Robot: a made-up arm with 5 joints. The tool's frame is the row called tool. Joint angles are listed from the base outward.
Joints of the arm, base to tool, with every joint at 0 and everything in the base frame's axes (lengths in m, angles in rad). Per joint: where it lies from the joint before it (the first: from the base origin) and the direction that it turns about. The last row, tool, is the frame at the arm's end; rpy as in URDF.
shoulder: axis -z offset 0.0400 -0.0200 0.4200
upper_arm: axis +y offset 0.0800 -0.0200 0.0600
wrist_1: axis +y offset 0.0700 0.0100 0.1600
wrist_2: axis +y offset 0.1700 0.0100 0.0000
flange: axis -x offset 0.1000 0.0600 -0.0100
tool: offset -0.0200 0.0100 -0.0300 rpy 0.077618 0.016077 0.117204
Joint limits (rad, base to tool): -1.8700..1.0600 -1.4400..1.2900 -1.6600..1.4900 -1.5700..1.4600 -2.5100..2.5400
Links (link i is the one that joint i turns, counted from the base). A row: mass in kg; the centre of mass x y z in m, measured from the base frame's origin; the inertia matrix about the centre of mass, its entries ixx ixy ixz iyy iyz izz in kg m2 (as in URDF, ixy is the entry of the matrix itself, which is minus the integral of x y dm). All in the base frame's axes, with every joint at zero. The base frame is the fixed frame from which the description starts. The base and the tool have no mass.
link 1: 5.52; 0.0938 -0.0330 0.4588; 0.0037 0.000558 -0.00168 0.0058 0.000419 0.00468
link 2: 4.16; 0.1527 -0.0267 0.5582; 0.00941 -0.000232 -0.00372 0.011 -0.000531 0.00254
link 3: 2.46; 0.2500 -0.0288 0.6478; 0.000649 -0.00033 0 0.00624 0 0.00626
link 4: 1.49; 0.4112 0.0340 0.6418; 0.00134 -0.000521 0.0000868 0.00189 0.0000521 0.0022
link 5: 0.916; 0.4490 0.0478 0.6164; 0.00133 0 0 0.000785 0 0.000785
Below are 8 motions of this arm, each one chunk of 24 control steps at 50 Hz.
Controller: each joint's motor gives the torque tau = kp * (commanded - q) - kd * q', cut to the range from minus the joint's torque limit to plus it. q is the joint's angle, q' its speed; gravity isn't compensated. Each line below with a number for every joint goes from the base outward.
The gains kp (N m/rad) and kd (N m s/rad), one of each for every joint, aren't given. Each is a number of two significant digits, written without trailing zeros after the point. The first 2 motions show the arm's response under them.
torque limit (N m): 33 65 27 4.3 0.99
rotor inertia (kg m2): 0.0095 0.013 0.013 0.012 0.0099
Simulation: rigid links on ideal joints. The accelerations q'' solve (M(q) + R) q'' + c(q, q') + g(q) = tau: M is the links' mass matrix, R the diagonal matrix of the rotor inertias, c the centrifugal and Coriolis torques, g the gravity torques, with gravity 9.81 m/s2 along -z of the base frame. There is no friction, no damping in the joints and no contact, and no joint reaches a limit. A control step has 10 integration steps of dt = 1/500 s. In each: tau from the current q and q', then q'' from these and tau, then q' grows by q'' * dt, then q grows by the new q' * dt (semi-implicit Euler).
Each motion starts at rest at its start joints. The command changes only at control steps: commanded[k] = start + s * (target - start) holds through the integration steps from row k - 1 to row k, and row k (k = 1, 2, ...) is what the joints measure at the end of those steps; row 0 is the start. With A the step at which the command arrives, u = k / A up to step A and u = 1 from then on. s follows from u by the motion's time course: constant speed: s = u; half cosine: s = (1 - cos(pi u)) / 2; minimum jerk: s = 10 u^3 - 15 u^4 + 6 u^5; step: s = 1 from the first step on.
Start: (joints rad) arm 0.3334 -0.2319 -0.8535 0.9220 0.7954
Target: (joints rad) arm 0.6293 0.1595 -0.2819 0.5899 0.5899
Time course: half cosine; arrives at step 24
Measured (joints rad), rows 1 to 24:
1: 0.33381 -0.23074 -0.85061 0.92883 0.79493
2: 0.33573 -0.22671 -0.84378 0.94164 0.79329
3: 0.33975 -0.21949 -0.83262 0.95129 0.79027
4: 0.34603 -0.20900 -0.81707 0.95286 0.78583
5: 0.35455 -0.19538 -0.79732 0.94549 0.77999
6: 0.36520 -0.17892 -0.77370 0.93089 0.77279
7: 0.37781 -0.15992 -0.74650 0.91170 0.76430
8: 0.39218 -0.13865 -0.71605 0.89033 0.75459
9: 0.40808 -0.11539 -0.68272 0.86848 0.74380
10: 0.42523 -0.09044 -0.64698 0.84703 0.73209
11: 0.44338 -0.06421 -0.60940 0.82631 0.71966
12: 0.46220 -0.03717 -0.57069 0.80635 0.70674
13: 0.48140 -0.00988 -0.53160 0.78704 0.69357
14: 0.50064 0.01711 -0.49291 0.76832 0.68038
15: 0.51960 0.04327 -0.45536 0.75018 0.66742
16: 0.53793 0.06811 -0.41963 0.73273 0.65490
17: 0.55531 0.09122 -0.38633 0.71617 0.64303
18: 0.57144 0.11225 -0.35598 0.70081 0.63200
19: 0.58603 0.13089 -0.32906 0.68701 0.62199
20: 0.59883 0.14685 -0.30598 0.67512 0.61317
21: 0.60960 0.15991 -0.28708 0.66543 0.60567
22: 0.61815 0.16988 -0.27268 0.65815 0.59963
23: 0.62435 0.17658 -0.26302 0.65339 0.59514
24: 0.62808 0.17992 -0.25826 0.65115 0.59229
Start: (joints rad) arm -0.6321 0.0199 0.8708 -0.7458 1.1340
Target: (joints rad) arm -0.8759 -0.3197 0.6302 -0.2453 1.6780
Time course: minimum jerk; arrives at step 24
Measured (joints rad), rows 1 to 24:
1: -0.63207 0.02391 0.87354 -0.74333 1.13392
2: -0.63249 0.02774 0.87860 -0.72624 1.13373
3: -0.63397 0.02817 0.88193 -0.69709 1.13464
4: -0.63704 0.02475 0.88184 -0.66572 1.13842
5: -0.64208 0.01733 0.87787 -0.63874 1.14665
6: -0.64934 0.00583 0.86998 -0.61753 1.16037
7: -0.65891 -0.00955 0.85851 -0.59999 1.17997
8: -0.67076 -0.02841 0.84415 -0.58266 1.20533
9: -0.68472 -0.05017 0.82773 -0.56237 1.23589
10: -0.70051 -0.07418 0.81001 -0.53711 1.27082
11: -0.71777 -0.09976 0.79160 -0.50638 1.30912
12: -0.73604 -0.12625 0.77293 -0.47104 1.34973
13: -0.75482 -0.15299 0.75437 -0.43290 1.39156
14: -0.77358 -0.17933 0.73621 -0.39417 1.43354
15: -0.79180 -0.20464 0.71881 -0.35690 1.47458
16: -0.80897 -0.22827 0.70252 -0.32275 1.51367
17: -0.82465 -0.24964 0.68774 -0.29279 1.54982
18: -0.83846 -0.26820 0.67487 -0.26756 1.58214
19: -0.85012 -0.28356 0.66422 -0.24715 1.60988
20: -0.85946 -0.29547 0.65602 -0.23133 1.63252
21: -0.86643 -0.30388 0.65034 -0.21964 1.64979
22: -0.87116 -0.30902 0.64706 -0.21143 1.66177
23: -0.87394 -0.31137 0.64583 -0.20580 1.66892
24: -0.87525 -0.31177 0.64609 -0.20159 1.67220
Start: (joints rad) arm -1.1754 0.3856 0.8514 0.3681 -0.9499
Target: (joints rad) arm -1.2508 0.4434 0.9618 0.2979 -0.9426
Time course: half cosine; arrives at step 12
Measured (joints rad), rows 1 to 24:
1: -1.17576 0.39167 0.85266 0.36191 -0.95041
2: -1.17757 0.39842 0.85849 0.35182 -0.95114
3: -1.18146 0.40361 0.86660 0.34451 -0.95137
4: -1.18739 0.40882 0.87655 0.33857 -0.95110
5: -1.19505 0.41506 0.88864 0.33180 -0.95046
6: -1.20395 0.42233 0.90251 0.32419 -0.94952
7: -1.21350 0.43006 0.91722 0.31692 -0.94830
8: -1.22303 0.43758 0.93161 0.31096 -0.94689
9: -1.23188 0.44431 0.94459 0.30667 -0.94538
10: -1.23944 0.44977 0.95522 0.30402 -0.94392
11: -1.24520 0.45361 0.96274 0.30280 -0.94265
12: -1.24877 0.45558 0.96660 0.30284 -0.94169
13: -1.25038 0.45594 0.96725 0.30258 -0.94123
14: -1.25087 0.45554 0.96619 0.29976 -0.94141
15: -1.25092 0.45505 0.96476 0.29435 -0.94208
16: -1.25085 0.45473 0.96361 0.28839 -0.94294
17: -1.25077 0.45457 0.96294 0.28394 -0.94369
18: -1.25073 0.45454 0.96274 0.28200 -0.94416
19: -1.25073 0.45458 0.96290 0.28237 -0.94432
20: -1.25074 0.45467 0.96325 0.28419 -0.94423
21: -1.25077 0.45477 0.96365 0.28646 -0.94401
22: -1.25080 0.45484 0.96395 0.28835 -0.94375
23: -1.25082 0.45488 0.96410 0.28943 -0.94355
24: -1.25083 0.45488 0.96410 0.28963 -0.94344

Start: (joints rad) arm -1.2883 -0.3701 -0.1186 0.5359 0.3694
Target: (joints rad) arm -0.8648 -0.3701 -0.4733 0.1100 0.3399
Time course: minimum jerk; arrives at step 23
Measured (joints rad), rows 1 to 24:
1: -1.28824 -0.36918 -0.11415 0.54075 0.36945
2: -1.28727 -0.36579 -0.10912 0.55685 0.36945
3: -1.28431 -0.36196 -0.10632 0.57775 0.36927
4: -1.27835 -0.35901 -0.10778 0.59531 0.36886
5: -1.26860 -0.35741 -0.11479 0.60272 0.36816
6: -1.25458 -0.35700 -0.12762 0.59622 0.36712
7: -1.23613 -0.35739 -0.14577 0.57568 0.36574
8: -1.21340 -0.35814 -0.16826 0.54387 0.36405
9: -1.18684 -0.35899 -0.19401 0.50498 0.36216
10: -1.15710 -0.35980 -0.22199 0.46311 0.36017
11: -1.12501 -0.36053 -0.25128 0.42122 0.35818
12: -1.09151 -0.36116 -0.28103 0.38091 0.35626
13: -1.05759 -0.36174 -0.31046 0.34269 0.35444
14: -1.02428 -0.36229 -0.33886 0.30660 0.35273
15: -0.99255 -0.36288 -0.36554 0.27265 0.35115
16: -0.96333 -0.36356 -0.38986 0.24109 0.34968
17: -0.93740 -0.36433 -0.41125 0.21244 0.34833
18: -0.91537 -0.36516 -0.42920 0.18742 0.34711
19: -0.89761 -0.36596 -0.44336 0.16683 0.34603
20: -0.88427 -0.36661 -0.45358 0.15135 0.34507
21: -0.87513 -0.36700 -0.45998 0.14143 0.34425
22: -0.86967 -0.36702 -0.46301 0.13712 0.34354
23: -0.86694 -0.36660 -0.46352 0.13792 0.34288
24: -0.86573 -0.36575 -0.46267 0.14267 0.34222

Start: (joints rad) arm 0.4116 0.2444 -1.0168 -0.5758 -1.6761
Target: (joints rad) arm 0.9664 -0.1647 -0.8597 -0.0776 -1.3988
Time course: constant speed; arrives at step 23
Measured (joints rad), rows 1 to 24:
1: 0.41977 0.23969 -1.00739 -0.57328 -1.67294
2: 0.43744 0.23021 -0.99517 -0.55366 -1.66497
3: 0.46020 0.21640 -0.98468 -0.51724 -1.65344
4: 0.48468 0.19976 -0.97632 -0.47630 -1.64026
5: 0.50936 0.18168 -0.96941 -0.44126 -1.62684
6: 0.53382 0.16297 -0.96337 -0.41565 -1.61393
7: 0.55806 0.14391 -0.95787 -0.39766 -1.60172
8: 0.58216 0.12469 -0.95263 -0.38355 -1.59008
9: 0.60620 0.10547 -0.94737 -0.36993 -1.57874
10: 0.63023 0.08647 -0.94182 -0.35467 -1.56743
11: 0.65426 0.06784 -0.93579 -0.33678 -1.55595
12: 0.67832 0.04962 -0.92924 -0.31615 -1.54420
13: 0.70240 0.03176 -0.92225 -0.29320 -1.53216
14: 0.72651 0.01414 -0.91496 -0.26867 -1.51987
15: 0.75064 -0.00339 -0.90757 -0.24340 -1.50743
16: 0.77478 -0.02097 -0.90024 -0.21821 -1.49494
17: 0.79892 -0.03869 -0.89307 -0.19368 -1.48247
18: 0.82305 -0.05658 -0.88612 -0.17013 -1.47010
19: 0.84717 -0.07464 -0.87938 -0.14761 -1.45784
20: 0.87128 -0.09283 -0.87280 -0.12595 -1.44570
21: 0.89539 -0.11110 -0.86631 -0.10483 -1.43364
22: 0.91948 -0.12939 -0.85985 -0.08391 -1.42164
23: 0.94357 -0.14765 -0.85334 -0.06289 -1.40965
24: 0.95720 -0.15761 -0.85456 -0.05070 -1.40072

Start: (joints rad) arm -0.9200 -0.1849 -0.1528 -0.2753 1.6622
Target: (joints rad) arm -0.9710 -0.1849 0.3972 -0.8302 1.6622
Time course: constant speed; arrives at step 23
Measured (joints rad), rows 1 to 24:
1: -0.92094 -0.18587 -0.13573 -0.28979 1.66295
2: -0.92269 -0.18312 -0.10951 -0.30709 1.66306
3: -0.92470 -0.17865 -0.08036 -0.31742 1.66181
4: -0.92677 -0.17447 -0.05110 -0.32126 1.65954
5: -0.92887 -0.17149 -0.02307 -0.32466 1.65695
6: -0.93103 -0.16992 0.00324 -0.33362 1.65476
7: -0.93323 -0.16957 0.02782 -0.35112 1.65339
8: -0.93547 -0.17016 0.05101 -0.37684 1.65297
9: -0.93773 -0.17128 0.07337 -0.40825 1.65335
10: -0.93999 -0.17256 0.09548 -0.44209 1.65425
11: -0.94225 -0.17366 0.11785 -0.47536 1.65531
12: -0.94450 -0.17438 0.14077 -0.50605 1.65625
13: -0.94673 -0.17463 0.16436 -0.53328 1.65688
14: -0.94895 -0.17449 0.18851 -0.55720 1.65712
15: -0.95116 -0.17409 0.21302 -0.57872 1.65703
16: -0.95336 -0.17360 0.23765 -0.59908 1.65670
17: -0.95556 -0.17316 0.26220 -0.61949 1.65629
18: -0.95777 -0.17288 0.28654 -0.64082 1.65590
19: -0.95998 -0.17277 0.31061 -0.66352 1.65563
20: -0.96220 -0.17283 0.33444 -0.68757 1.65551
21: -0.96442 -0.17299 0.35812 -0.71262 1.65553
22: -0.96665 -0.17319 0.38174 -0.73818 1.65565
23: -0.96887 -0.17338 0.40536 -0.76375 1.65580
24: -0.97039 -0.17166 0.41702 -0.77456 1.65537

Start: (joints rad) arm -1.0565 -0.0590 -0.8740 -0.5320 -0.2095
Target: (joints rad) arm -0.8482 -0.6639 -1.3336 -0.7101 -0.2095
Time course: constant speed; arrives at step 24
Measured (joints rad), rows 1 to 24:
1: -1.05272 -0.06404 -0.87431 -0.52146 -0.20968
2: -1.04570 -0.07722 -0.88092 -0.49598 -0.20834
3: -1.03732 -0.09824 -0.89530 -0.47086 -0.20575
4: -1.02864 -0.12471 -0.91577 -0.46296 -0.20342
5: -1.02006 -0.15429 -0.94009 -0.47787 -0.20245
6: -1.01166 -0.18527 -0.96630 -0.51057 -0.20312
7: -1.00338 -0.21641 -0.99275 -0.55130 -0.20502
8: -0.99514 -0.24677 -1.01820 -0.59083 -0.20751
9: -0.98683 -0.27566 -1.04179 -0.62292 -0.20994
10: -0.97841 -0.30281 -1.06323 -0.64479 -0.21184
11: -0.96985 -0.32836 -1.08272 -0.65655 -0.21296
12: -0.96118 -0.35278 -1.10084 -0.66037 -0.21330
13: -0.95244 -0.37668 -1.11831 -0.65956 -0.21303
14: -0.94368 -0.40061 -1.13583 -0.65757 -0.21241
15: -0.93493 -0.42501 -1.15393 -0.65729 -0.21172
16: -0.92622 -0.45010 -1.17286 -0.66049 -0.21117
17: -0.91756 -0.47589 -1.19266 -0.66778 -0.21090
18: -0.90893 -0.50226 -1.21317 -0.67868 -0.21094
19: -0.90034 -0.52897 -1.23410 -0.69206 -0.21126
20: -0.89175 -0.55578 -1.25515 -0.70651 -0.21176
21: -0.88315 -0.58247 -1.27605 -0.72069 -0.21233
22: -0.87453 -0.60890 -1.29662 -0.73361 -0.21287
23: -0.86588 -0.63501 -1.31680 -0.74478 -0.21330
24: -0.85721 -0.66084 -1.33662 -0.75416 -0.21360

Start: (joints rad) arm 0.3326 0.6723 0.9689 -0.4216 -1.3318
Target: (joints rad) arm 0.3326 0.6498 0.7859 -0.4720 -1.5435
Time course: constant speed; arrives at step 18
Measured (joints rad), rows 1 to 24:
1: 0.33258 0.67842 0.96264 -0.41763 -1.33416
2: 0.33252 0.68270 0.95490 -0.40830 -1.34000
3: 0.33242 0.68318 0.94651 -0.39908 -1.34868
4: 0.33236 0.68212 0.93688 -0.39555 -1.35931
5: 0.33237 0.68061 0.92627 -0.39878 -1.37111
6: 0.33243 0.67898 0.91517 -0.40648 -1.38352
7: 0.33253 0.67734 0.90403 -0.41550 -1.39612
8: 0.33261 0.67580 0.89320 -0.42333 -1.40865
9: 0.33267 0.67443 0.88281 -0.42868 -1.42093
10: 0.33269 0.67323 0.87286 -0.43141 -1.43291
11: 0.33268 0.67218 0.86321 -0.43215 -1.44461
12: 0.33266 0.67120 0.85369 -0.43191 -1.45611
13: 0.33262 0.67021 0.84413 -0.43165 -1.46754
14: 0.33260 0.66917 0.83444 -0.43205 -1.47899
15: 0.33258 0.66805 0.82458 -0.43338 -1.49051
16: 0.33258 0.66688 0.81458 -0.43557 -1.50214
17: 0.33258 0.66566 0.80450 -0.43834 -1.51386
18: 0.33259 0.66442 0.79439 -0.44132 -1.52563
19: 0.33272 0.66304 0.78867 -0.44862 -1.53505
20: 0.33284 0.66234 0.78700 -0.45625 -1.54050
21: 0.33287 0.66240 0.78723 -0.45900 -1.54263
22: 0.33282 0.66285 0.78820 -0.45619 -1.54271
23: 0.33274 0.66343 0.78938 -0.45012 -1.54185
24: 0.33265 0.66395 0.79043 -0.44365 -1.54079

